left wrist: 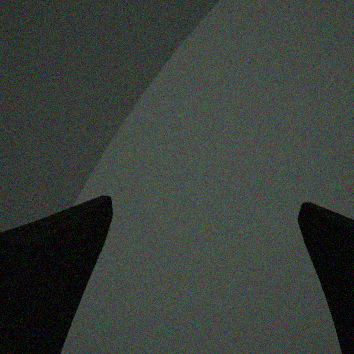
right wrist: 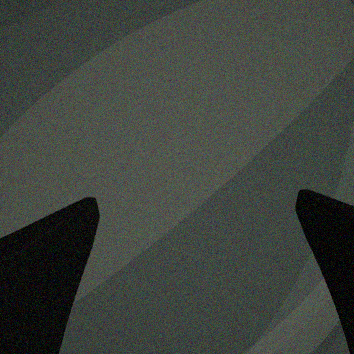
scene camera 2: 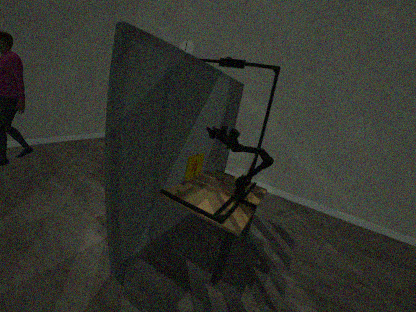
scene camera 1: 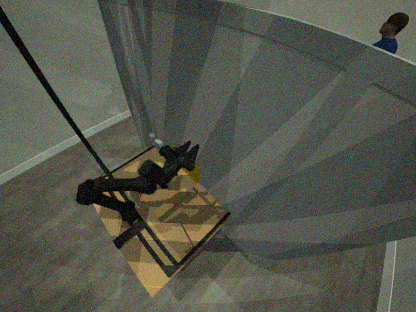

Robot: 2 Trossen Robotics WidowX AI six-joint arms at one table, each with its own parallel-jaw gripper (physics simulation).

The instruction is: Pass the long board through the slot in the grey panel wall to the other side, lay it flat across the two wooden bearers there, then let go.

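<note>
The grey panel wall (scene camera 1: 285, 130) (scene camera 2: 145, 110) stands along the far table edge. A yellow patch (scene camera 1: 195, 174) (scene camera 2: 194, 166) is on its face low down; the slot cannot be made out. The right gripper (scene camera 1: 192, 146) (right wrist: 197, 205) is open and empty, raised near the wall and partly covering the yellow patch in scene camera 1; grey surface fills the space between its fingers. The left gripper (scene camera 2: 209, 131) (left wrist: 205, 210) is open and empty, high above the table and facing grey surface. Shadows and the right arm hide details on the table; the long board and bearers cannot be told apart.
The wooden table (scene camera 1: 152, 285) (scene camera 2: 235, 226) has dark bars along its edges. A black post (scene camera 1: 55, 97) (scene camera 2: 270, 107) rises beside the arms, with an overhead bar in scene camera 2. A person (scene camera 1: 390, 32) and another person (scene camera 2: 10, 85) stand away from the table.
</note>
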